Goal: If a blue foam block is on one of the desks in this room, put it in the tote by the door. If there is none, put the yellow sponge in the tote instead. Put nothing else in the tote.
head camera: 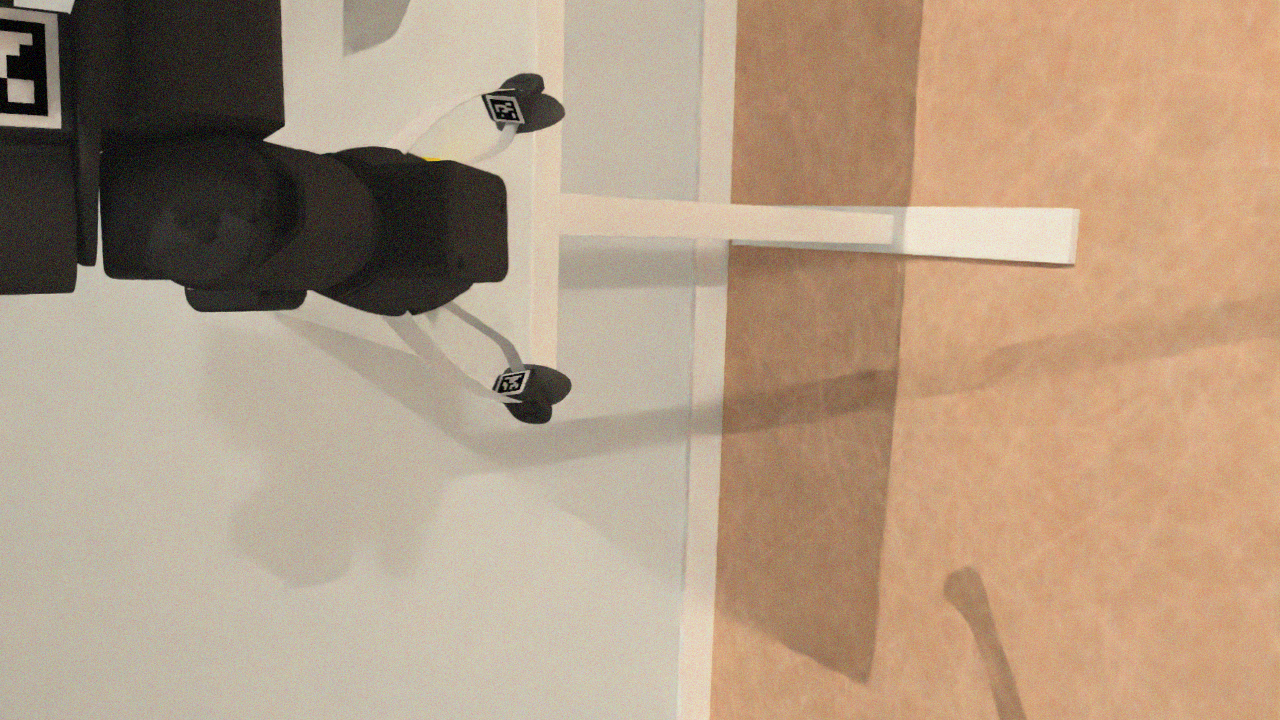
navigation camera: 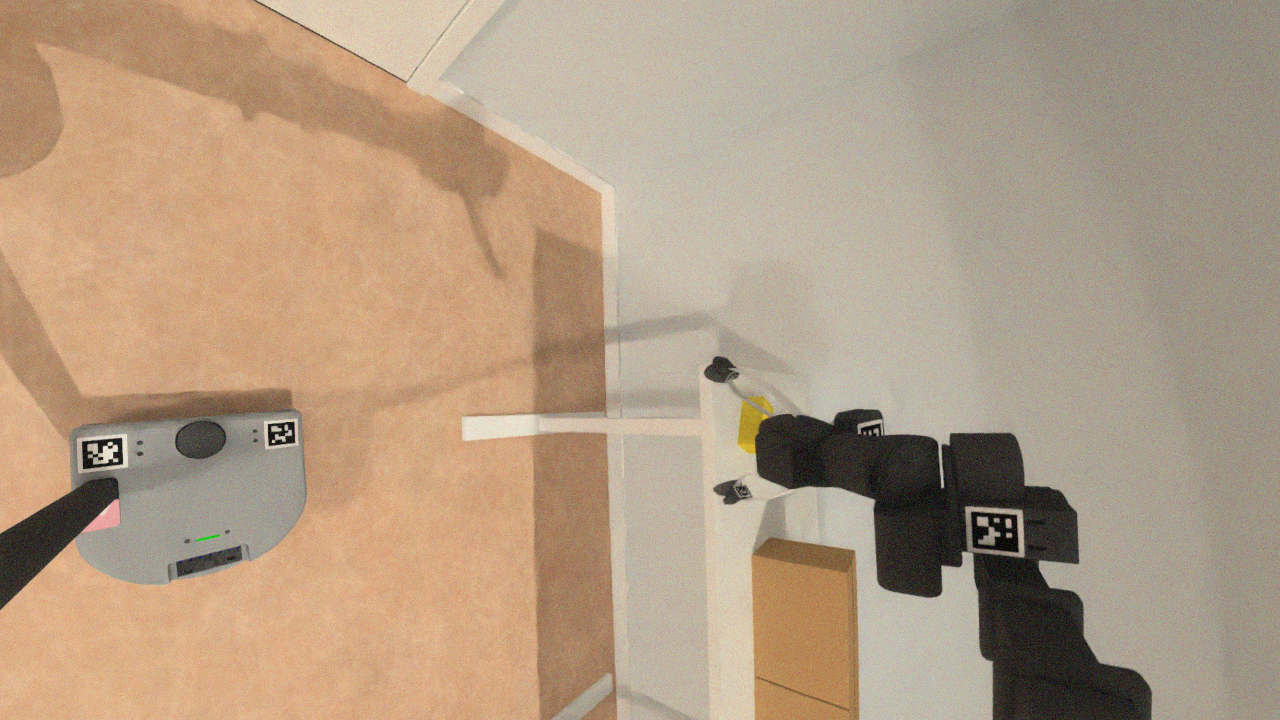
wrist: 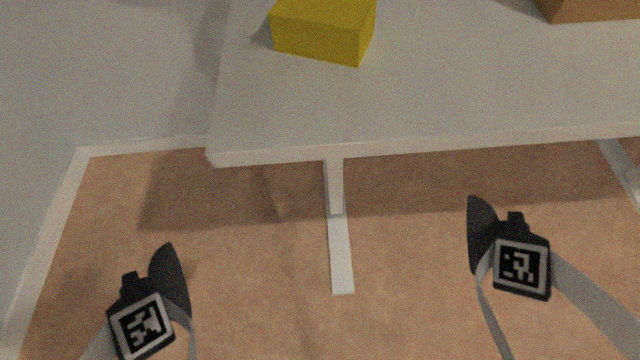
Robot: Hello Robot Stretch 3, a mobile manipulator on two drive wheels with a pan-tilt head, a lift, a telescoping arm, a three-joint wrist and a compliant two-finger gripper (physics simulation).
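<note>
The yellow sponge (navigation camera: 751, 430) (wrist: 320, 35) lies on the white desk (navigation camera: 713, 626) (wrist: 400, 100) near its end. In the head camera a sliver of the sponge (head camera: 433, 160) shows beside the dark wrist, which hides the rest. My gripper (head camera: 538, 246) (navigation camera: 725, 429) (wrist: 325, 246) is open, its fingers wide apart with nothing between them. In the wrist view the fingertips appear past the desk's front edge, with the sponge behind them toward the wall. Neither a blue foam block nor the tote shows in these views.
A brown box (navigation camera: 802, 617) (wrist: 590, 10) stands on the desk beside the arm. A white desk leg (head camera: 984, 234) (navigation camera: 501, 428) (wrist: 342, 260) reaches out over the floor. My grey base (navigation camera: 214, 501) stands on the tan floor. Walls meet in a corner past the desk's end.
</note>
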